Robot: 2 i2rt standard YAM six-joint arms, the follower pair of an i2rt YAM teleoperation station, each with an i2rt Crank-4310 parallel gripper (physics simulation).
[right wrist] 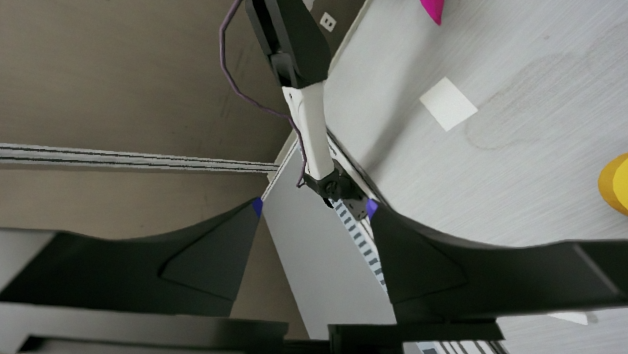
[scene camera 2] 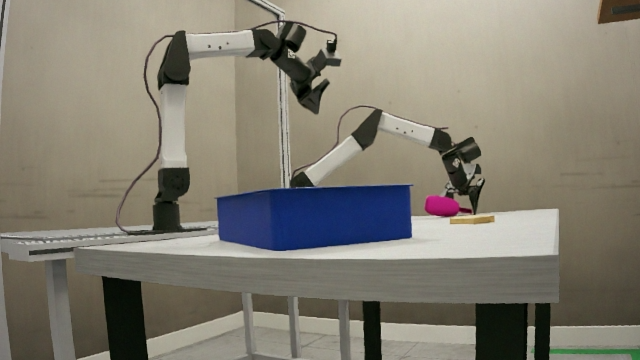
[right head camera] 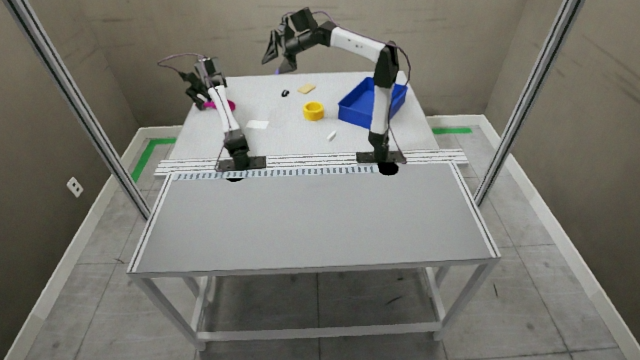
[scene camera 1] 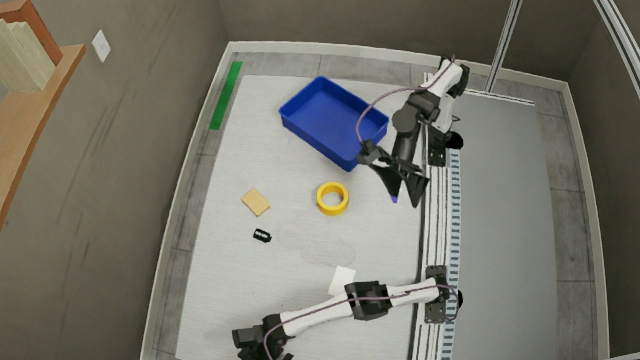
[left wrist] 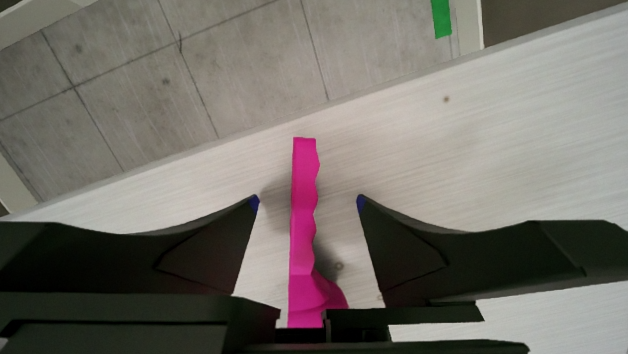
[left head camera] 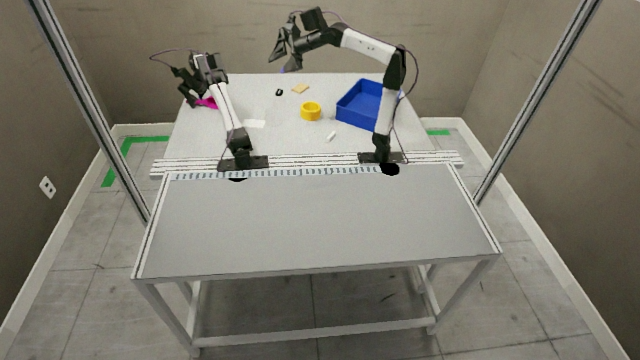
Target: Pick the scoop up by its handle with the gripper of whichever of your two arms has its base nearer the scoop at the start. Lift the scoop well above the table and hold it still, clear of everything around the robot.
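Places are measured from the left arm's base along level axes (x left, y ahead, z down), in metres.
Pixels of known places: left gripper, fingertip midpoint: (scene camera 2: 463, 213) (right head camera: 204, 106) (left wrist: 308, 197) (left head camera: 195, 103); right gripper, fingertip midpoint: (right wrist: 314, 200) (scene camera 2: 313, 105) (right head camera: 268, 68) (scene camera 1: 404, 205) (left head camera: 274, 67); left arm's base, origin of the base link: (right wrist: 346, 187) (right head camera: 242, 165) (scene camera 1: 435, 294) (left head camera: 243, 164); right arm's base, origin of the base link: (right head camera: 379, 158) (scene camera 1: 436, 144) (left head camera: 380, 159).
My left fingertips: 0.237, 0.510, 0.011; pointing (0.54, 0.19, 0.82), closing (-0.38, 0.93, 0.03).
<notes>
For each thing: its top centre in the pictures, then the offset to it from my left fingertips, as dx, dy, dz.
- magenta scoop, middle of its top: (scene camera 2: 454, 194) (left head camera: 208, 92) (right head camera: 215, 95) -0.075, -0.019, -0.068
- blue bin, middle of its top: (scene camera 2: 302, 192) (scene camera 1: 333, 114) (right head camera: 374, 95) (left head camera: 370, 96) -0.867, -0.156, -0.079
- yellow ring, middle of its top: (scene camera 1: 332, 195) (left head camera: 310, 106) (right head camera: 313, 106) -0.565, -0.164, -0.044
- tan block, middle of its top: (scene camera 2: 471, 216) (scene camera 1: 255, 201) (left head camera: 300, 86) (right head camera: 306, 87) -0.550, +0.091, -0.011
- small black object, middle of its top: (scene camera 1: 262, 234) -0.430, +0.055, -0.012
- white sheet, middle of its top: (right wrist: 445, 103) (scene camera 1: 341, 282) (left head camera: 253, 123) (right head camera: 257, 124) -0.286, -0.207, +0.002
- small white piece, middle of its top: (left head camera: 331, 134) -0.628, -0.366, -0.021
The magenta scoop (left head camera: 207, 103) (right head camera: 231, 105) (scene camera 2: 442, 205) (left wrist: 303, 200) (right wrist: 434, 9) lies on the table near its far left edge in the head views. My left gripper (left wrist: 308, 197) is open and low over it, with the wavy handle between its fingertips and a gap on both sides in the left wrist view. In scene camera 2 a fingertip of it is close to the table top. My right gripper (left head camera: 285, 65) (right head camera: 275, 65) (scene camera 1: 405, 202) is open and empty, high above the table.
A blue bin (left head camera: 357, 104) (scene camera 1: 325, 120) (scene camera 2: 320, 217) stands on the table. A yellow ring (left head camera: 310, 116) (scene camera 1: 322, 209), a tan block (scene camera 1: 256, 202), a small black object (scene camera 1: 262, 235), a white sheet (scene camera 1: 340, 280) and a small white piece (left head camera: 331, 136) lie on the table.
</notes>
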